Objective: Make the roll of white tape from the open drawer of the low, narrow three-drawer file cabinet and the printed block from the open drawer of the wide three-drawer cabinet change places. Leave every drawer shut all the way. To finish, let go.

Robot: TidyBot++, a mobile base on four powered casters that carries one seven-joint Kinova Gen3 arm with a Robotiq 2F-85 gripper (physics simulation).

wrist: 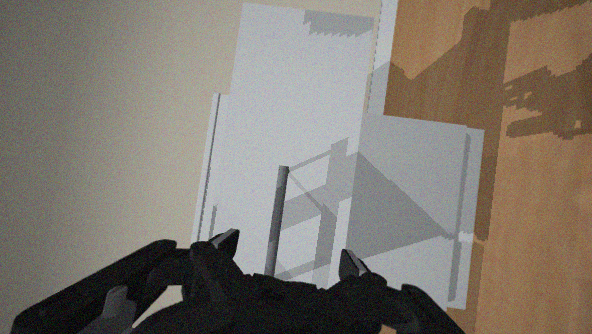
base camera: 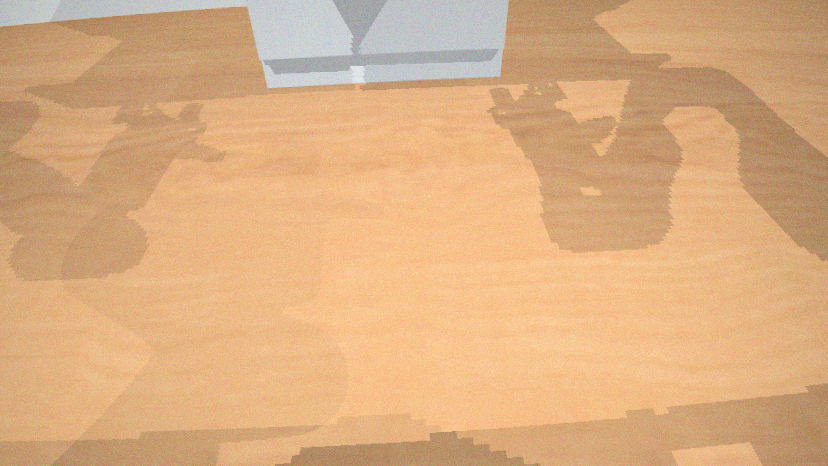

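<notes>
A pale grey drawer front (wrist: 300, 90) with a dark bar handle (wrist: 277, 220) fills the middle of the wrist view and appears to stand out ahead of the cabinet (wrist: 415, 135) (base camera: 428, 28). Which cabinet it is, I cannot tell from these views. My gripper (wrist: 288, 250) is open and empty, with one fingertip on each side of the handle's lower part in the wrist view. The gripper is not in the base camera view. The drawer's inside is hidden behind its front. The roll of white tape and the printed block do not show in either view.
Another pale grey unit (base camera: 115, 8) (wrist: 385, 50) stands beside this cabinet, at the top left of the base view. Wood floor (base camera: 405, 260) (wrist: 540, 200) lies in front, crossed by arm shadows. A beige surface (wrist: 100, 100) shows at the left of the wrist view.
</notes>
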